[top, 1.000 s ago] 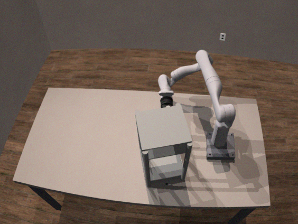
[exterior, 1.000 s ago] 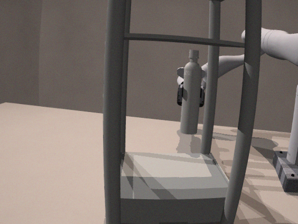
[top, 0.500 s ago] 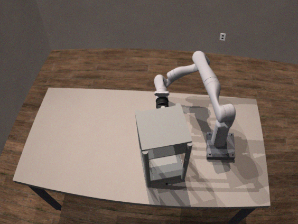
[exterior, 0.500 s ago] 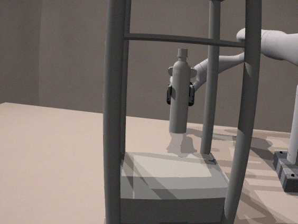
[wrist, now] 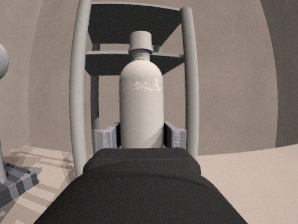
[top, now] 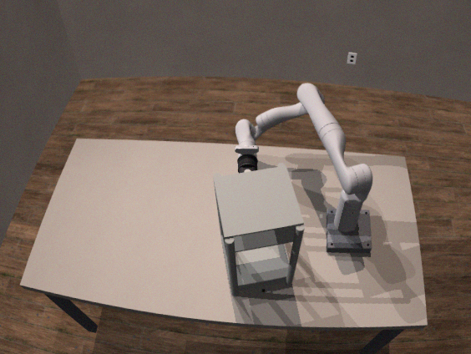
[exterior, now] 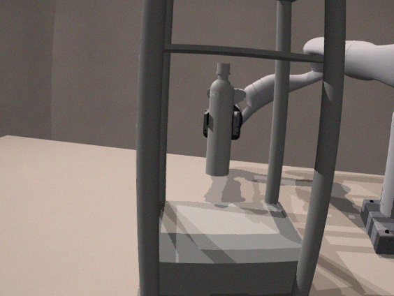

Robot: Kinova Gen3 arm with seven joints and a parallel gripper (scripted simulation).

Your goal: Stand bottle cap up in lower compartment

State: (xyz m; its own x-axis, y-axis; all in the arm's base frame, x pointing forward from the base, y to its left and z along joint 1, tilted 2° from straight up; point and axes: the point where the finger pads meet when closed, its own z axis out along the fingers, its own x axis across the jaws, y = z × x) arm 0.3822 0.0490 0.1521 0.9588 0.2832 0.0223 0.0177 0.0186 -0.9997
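My gripper is now 8 cm past the shelving unit, 19 cm to the right of it and 3 cm below it.
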